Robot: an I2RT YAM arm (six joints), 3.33 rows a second.
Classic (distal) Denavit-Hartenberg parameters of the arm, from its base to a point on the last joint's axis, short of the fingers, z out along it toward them. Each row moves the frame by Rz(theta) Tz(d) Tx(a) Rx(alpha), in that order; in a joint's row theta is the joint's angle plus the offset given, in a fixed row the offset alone. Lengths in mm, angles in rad.
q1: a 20  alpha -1.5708  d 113.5  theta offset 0
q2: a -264  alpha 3.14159  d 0  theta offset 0
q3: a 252.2  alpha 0  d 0  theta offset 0.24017
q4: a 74  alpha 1.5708  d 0  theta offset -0.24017
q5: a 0  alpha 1.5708  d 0  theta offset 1.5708
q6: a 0  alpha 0  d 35.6  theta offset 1.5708
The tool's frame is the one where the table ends.
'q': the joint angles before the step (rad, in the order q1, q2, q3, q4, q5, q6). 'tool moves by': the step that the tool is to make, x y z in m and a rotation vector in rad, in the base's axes. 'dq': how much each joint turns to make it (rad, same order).
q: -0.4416, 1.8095, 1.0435, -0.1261, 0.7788, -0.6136
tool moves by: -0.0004, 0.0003, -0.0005, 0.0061, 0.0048, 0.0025
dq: 0.0000, -0.0001, 0.0000, -0.0072, -0.0043, 0.0003
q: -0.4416, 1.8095, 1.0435, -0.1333, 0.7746, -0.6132
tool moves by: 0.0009, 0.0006, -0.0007, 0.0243, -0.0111, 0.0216
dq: 0.0001, 0.0002, 0.0001, -0.0001, -0.0343, -0.0003
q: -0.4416, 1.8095, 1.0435, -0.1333, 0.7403, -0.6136
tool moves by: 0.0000, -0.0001, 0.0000, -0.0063, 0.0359, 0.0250
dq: -0.0002, 0.0002, 0.0001, 0.0003, 0.0008, -0.0445
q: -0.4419, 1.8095, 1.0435, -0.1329, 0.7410, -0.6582
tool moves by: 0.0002, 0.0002, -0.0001, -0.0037, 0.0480, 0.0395
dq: 0.0003, 0.0001, 0.0002, -0.0006, -0.0057, -0.0615
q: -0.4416, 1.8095, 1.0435, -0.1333, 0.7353, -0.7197
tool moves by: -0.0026, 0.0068, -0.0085, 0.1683, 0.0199, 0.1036
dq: 0.0000, 0.0001, 0.0000, -0.0903, -0.1770, 0.0004
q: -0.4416, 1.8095, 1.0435, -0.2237, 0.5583, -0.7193
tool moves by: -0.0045, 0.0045, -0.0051, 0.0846, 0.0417, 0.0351
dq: 0.0001, 0.0002, 0.0000, -0.0740, -0.0683, 0.0005
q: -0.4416, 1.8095, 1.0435, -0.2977, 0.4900, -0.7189
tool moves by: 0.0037, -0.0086, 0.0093, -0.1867, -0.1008, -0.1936
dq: -0.0001, 0.0000, -0.0001, 0.1059, 0.2093, 0.1170
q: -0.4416, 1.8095, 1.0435, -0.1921, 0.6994, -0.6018
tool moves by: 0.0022, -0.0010, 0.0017, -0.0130, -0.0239, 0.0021
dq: 0.0001, 0.0001, 0.0000, 0.0294, 0.0001, -0.0033
